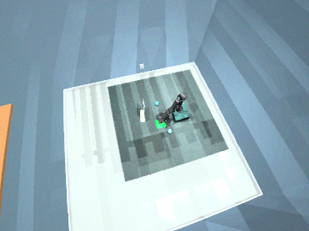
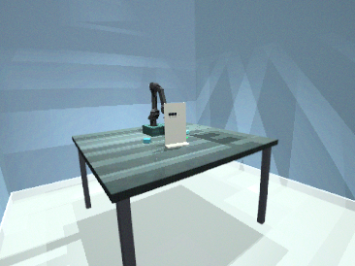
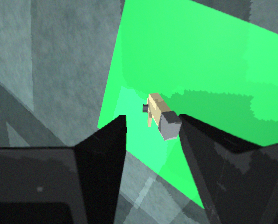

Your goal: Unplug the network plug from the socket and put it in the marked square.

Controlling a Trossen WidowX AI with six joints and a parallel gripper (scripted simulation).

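My gripper tip is 1 cm above the pale yellow network plug. Round my gripper tip: upright panel (16 cm ahead, 18 cm to the right, 12 cm above); green marked square (1 cm behind, 2 cm below).
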